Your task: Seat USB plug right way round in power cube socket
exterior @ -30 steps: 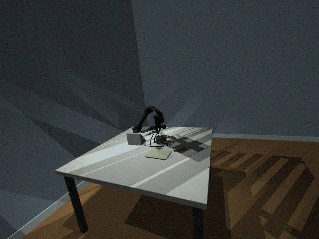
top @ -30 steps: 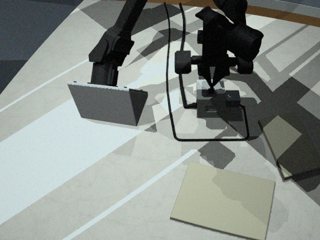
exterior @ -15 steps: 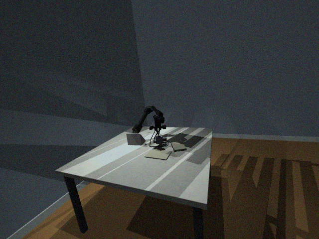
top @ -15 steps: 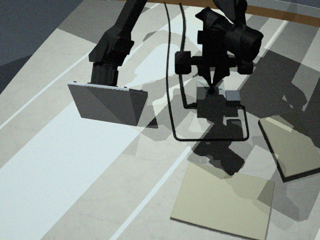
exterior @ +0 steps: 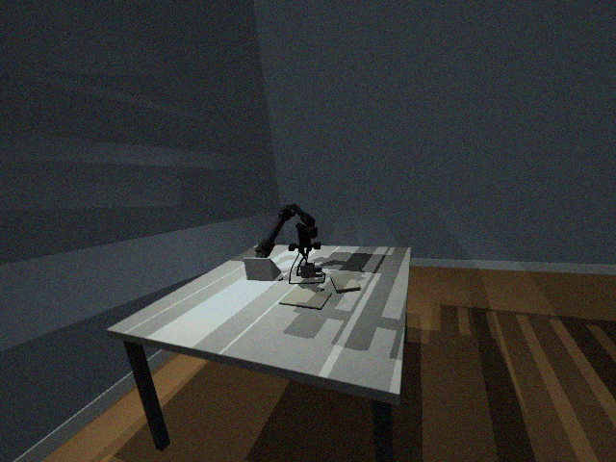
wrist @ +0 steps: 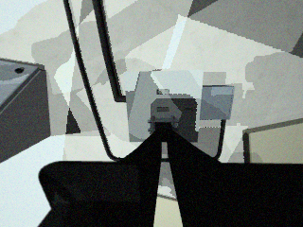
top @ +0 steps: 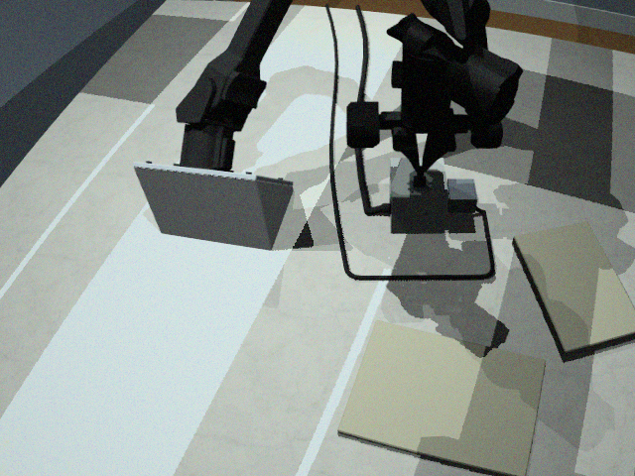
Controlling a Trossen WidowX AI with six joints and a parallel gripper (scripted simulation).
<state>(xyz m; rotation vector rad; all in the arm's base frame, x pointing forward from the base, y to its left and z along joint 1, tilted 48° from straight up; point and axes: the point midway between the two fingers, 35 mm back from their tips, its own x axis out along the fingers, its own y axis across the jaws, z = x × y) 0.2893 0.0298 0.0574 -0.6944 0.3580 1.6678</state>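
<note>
Now: gripper tip 20 mm above the dark USB plug.
</note>
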